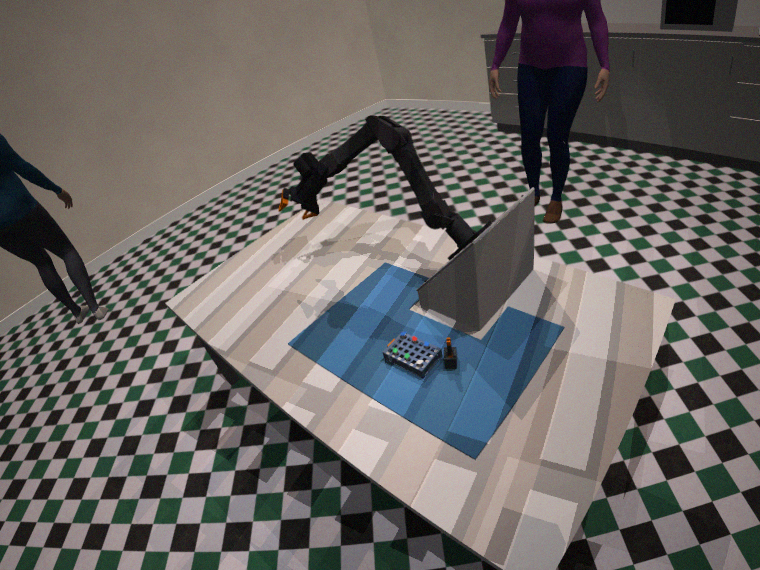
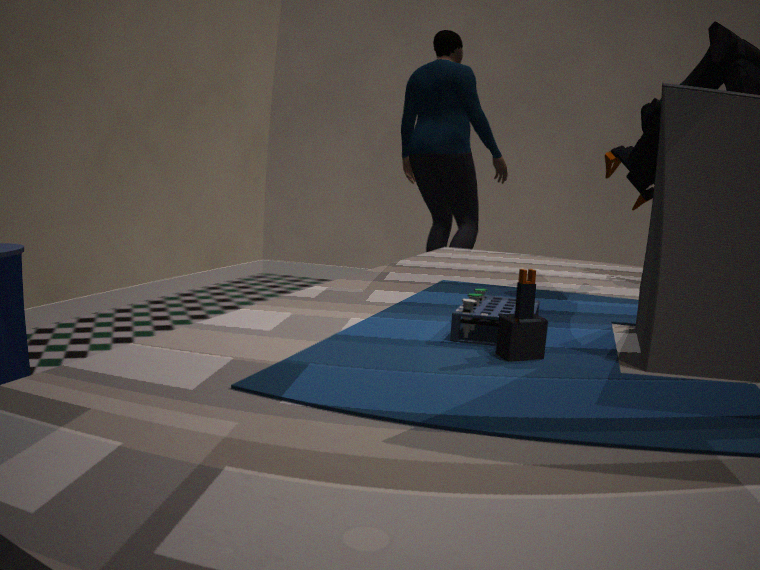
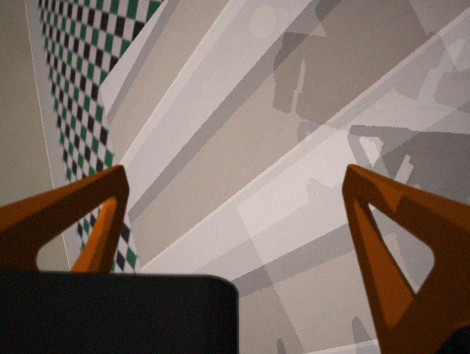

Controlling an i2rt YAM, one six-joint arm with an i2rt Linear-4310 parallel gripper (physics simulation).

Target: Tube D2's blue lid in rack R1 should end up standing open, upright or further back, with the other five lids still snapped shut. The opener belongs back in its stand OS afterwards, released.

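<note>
Rack R1 stands on the blue mat, its top dotted with small coloured lids. Two blue lids and a red lid show in its far row; green lids and a white lid are nearer. Their hinge state and tube labels are too small to tell. The opener, dark with an orange forked top, stands upright in its black stand OS beside the rack. My gripper is open and empty, high above the table's far left part, away from both.
A tall grey panel stands between the arm's base and the rack area. The blue mat lies on the striped table. Two people stand beyond the table. A blue cylinder shows at the left.
</note>
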